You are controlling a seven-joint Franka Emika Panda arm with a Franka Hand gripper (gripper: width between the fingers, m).
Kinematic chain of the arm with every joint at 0, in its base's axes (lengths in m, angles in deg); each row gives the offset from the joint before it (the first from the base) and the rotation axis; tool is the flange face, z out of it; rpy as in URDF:
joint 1: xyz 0 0 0.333 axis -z
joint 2: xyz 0 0 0 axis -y
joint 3: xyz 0 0 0.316 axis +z
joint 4: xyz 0.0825 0 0 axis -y
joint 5: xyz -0.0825 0 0.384 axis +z
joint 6: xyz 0 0 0 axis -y
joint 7: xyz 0.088 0 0 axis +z
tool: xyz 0 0 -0.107 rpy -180 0 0
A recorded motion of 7 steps. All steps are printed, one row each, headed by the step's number.
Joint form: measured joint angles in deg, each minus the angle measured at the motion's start. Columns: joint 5, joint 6, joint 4, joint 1, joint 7, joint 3, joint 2.
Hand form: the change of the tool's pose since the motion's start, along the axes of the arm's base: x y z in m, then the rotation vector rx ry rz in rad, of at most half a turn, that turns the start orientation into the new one. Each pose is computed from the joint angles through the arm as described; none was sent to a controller.
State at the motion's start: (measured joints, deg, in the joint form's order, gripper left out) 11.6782 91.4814 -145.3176 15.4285 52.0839 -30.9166 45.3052
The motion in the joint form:
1: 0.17 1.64 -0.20 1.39 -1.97 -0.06 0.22
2: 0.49 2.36 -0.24 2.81 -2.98 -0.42 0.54
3: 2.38 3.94 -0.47 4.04 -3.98 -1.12 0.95
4: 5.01 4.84 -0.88 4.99 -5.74 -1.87 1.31
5: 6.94 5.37 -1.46 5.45 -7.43 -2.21 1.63
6: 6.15 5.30 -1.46 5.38 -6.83 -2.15 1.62
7: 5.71 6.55 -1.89 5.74 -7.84 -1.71 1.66
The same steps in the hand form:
1: -0.0040 -0.0076 0.0011 -0.0059 -0.0019 -0.0680
2: -0.0107 -0.0151 0.0026 -0.0017 -0.0090 -0.1195
3: -0.0158 -0.0226 0.0047 0.0226 -0.0400 -0.1854
4: -0.0199 -0.0268 0.0054 0.0705 -0.0598 -0.2528
5: -0.0212 -0.0268 0.0045 0.1097 -0.0651 -0.2977
6: -0.0215 -0.0268 0.0036 0.0954 -0.0629 -0.2837
7: -0.0208 -0.0275 0.0021 0.0806 -0.0559 -0.3072

